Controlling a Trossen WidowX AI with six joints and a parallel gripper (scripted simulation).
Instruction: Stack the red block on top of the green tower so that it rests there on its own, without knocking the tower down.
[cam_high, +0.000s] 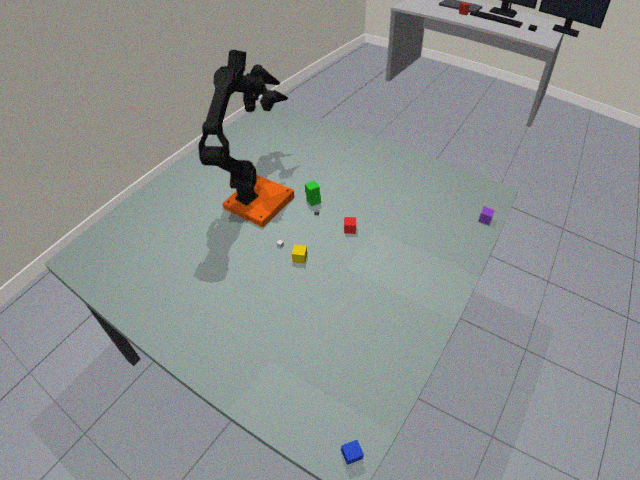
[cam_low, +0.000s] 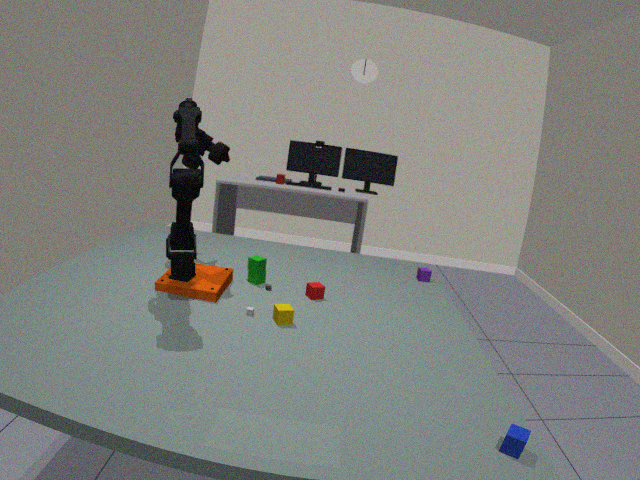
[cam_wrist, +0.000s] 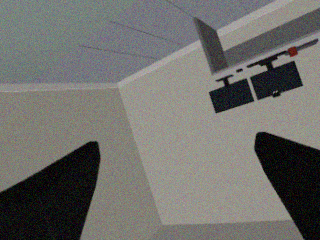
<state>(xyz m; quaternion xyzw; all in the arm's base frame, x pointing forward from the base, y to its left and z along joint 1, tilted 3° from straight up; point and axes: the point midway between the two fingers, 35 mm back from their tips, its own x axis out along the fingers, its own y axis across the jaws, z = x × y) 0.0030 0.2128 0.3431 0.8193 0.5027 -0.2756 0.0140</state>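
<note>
Now: the red block 370 mm ahead of my gripper tip, 350 mm below it and 110 mm to the right of it. Round my gripper tip: yellow block (350 mm below, 320 mm ahead, 310 mm to the right); small white cube (360 mm below, 310 mm to the right, 230 mm ahead); purple block (740 mm ahead, 350 mm below, 240 mm to the left).
</note>
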